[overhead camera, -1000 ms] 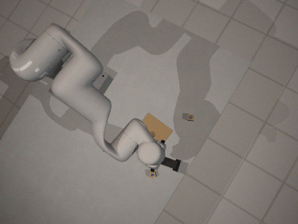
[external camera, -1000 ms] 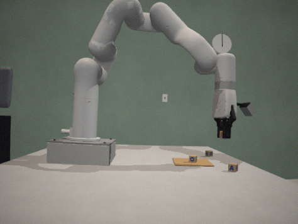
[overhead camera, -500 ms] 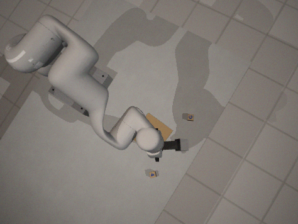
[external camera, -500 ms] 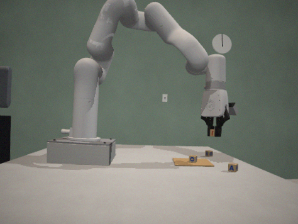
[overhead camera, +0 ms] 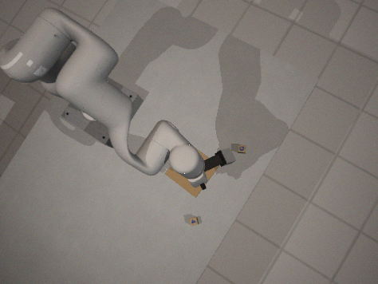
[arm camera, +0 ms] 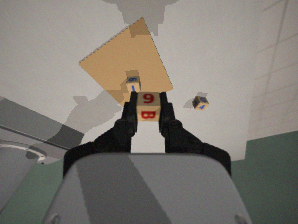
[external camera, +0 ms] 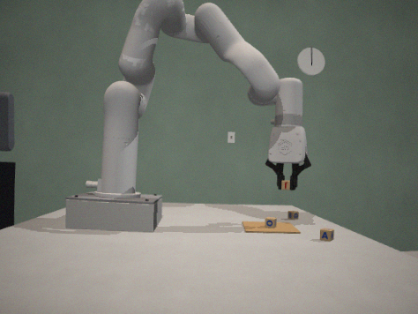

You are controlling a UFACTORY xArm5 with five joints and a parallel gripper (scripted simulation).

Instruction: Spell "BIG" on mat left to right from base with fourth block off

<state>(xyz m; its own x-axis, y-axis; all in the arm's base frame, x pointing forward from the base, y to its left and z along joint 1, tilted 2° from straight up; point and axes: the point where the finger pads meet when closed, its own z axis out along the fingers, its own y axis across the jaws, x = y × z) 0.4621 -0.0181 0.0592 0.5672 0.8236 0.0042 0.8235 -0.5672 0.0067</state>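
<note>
Now: hand 120 mm above the mat and 50 mm past it.
</note>
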